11 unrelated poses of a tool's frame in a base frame.
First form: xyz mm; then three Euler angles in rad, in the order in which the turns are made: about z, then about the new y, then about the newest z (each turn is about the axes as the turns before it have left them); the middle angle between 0 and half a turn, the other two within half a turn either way.
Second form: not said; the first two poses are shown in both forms.
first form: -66 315 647 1.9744 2.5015 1.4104
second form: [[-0.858 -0.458 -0.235 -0.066], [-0.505 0.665 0.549 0.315], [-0.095 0.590 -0.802 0.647], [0 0 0 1]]
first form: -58 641 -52 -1.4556 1.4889 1.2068
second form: [[0.932 0.345 0.115 -0.058], [0.078 0.117 -0.990 0.641], [-0.355 0.931 0.082 -0.052], [0 0 0 1]]
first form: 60 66 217 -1.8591 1.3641 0.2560
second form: [[0.186 0.942 -0.278 0.060], [-0.262 -0.225 -0.938 0.066], [-0.947 0.248 0.205 0.217], [0 0 0 1]]
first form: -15 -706 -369 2.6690 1.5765 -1.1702
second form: [[0.421 -0.173 -0.890 -0.015], [0.819 -0.350 0.455 -0.706], [-0.390 -0.921 -0.006 -0.369], [0 0 0 1]]
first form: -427 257 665 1.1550 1.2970 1.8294
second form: [[-0.912 0.128 0.389 -0.427], [0.327 -0.342 0.881 0.257], [0.246 0.931 0.270 0.665], [0 0 0 1]]
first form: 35 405 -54 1.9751 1.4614 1.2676
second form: [[-0.890 -0.234 -0.391 0.035], [-0.345 -0.213 0.914 0.405], [-0.297 0.949 0.109 -0.054], [0 0 0 1]]
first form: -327 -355 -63 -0.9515 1.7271 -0.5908
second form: [[-0.529 0.626 0.573 -0.327], [-0.218 0.553 -0.804 -0.355], [-0.820 -0.550 -0.156 -0.063], [0 0 0 1]]
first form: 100 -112 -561 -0.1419 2.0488 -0.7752
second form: [[-0.424 -0.218 0.879 0.100], [-0.646 0.753 -0.126 -0.112], [-0.634 -0.621 -0.460 -0.561], [0 0 0 1]]
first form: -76 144 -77 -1.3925 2.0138 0.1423
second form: [[0.064 0.985 0.160 -0.076], [0.443 0.116 -0.889 0.144], [-0.894 0.128 -0.429 -0.077], [0 0 0 1]]
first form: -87 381 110 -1.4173 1.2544 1.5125
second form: [[0.989 0.010 0.145 -0.087], [0.135 0.316 -0.939 0.381], [-0.055 0.949 0.311 0.110], [0 0 0 1]]
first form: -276 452 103 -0.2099 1.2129 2.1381
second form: [[-0.008 -0.401 0.916 -0.276], [0.864 -0.464 -0.195 0.452], [0.503 0.790 0.350 0.103], [0 0 0 1]]
